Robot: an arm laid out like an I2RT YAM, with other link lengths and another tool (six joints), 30 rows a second.
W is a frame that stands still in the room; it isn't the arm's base.
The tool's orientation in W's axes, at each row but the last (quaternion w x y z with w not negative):
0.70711 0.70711 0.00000 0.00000
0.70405 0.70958 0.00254 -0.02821
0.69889 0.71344 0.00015 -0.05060
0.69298 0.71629 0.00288 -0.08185
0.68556 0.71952 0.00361 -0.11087
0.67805 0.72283 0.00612 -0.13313
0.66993 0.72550 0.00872 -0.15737
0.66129 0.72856 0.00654 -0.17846
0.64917 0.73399 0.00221 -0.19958
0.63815 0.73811 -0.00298 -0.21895
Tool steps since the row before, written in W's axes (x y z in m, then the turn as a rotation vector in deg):
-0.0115 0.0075 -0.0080 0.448 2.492 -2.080
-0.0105 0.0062 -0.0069 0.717 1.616 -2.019
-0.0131 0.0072 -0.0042 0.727 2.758 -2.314
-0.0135 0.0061 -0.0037 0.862 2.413 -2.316
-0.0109 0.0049 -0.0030 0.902 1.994 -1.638
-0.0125 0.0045 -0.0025 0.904 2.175 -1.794
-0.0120 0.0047 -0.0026 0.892 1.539 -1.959
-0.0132 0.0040 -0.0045 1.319 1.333 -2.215
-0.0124 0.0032 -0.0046 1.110 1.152 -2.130
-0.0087 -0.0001 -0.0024 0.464 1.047 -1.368
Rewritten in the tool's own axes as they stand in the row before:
-0.0115 -0.0080 -0.0075 0.448 -2.080 -2.492
-0.0104 -0.0074 -0.0058 0.746 -2.000 -1.627
-0.0132 -0.0053 -0.0062 0.696 -2.320 -2.761
-0.0135 -0.0055 -0.0044 0.867 -2.292 -2.434
-0.0109 -0.0050 -0.0030 0.856 -1.592 -2.050
-0.0123 -0.0052 -0.0020 0.859 -1.759 -2.221
-0.0117 -0.0057 -0.0018 1.013 -1.857 -1.590
-0.0121 -0.0081 -0.0003 1.528 -1.972 -1.483
-0.0109 -0.0081 0.0009 1.357 -1.918 -1.256
-0.0071 -0.0046 0.0032 0.559 -1.357 -1.014

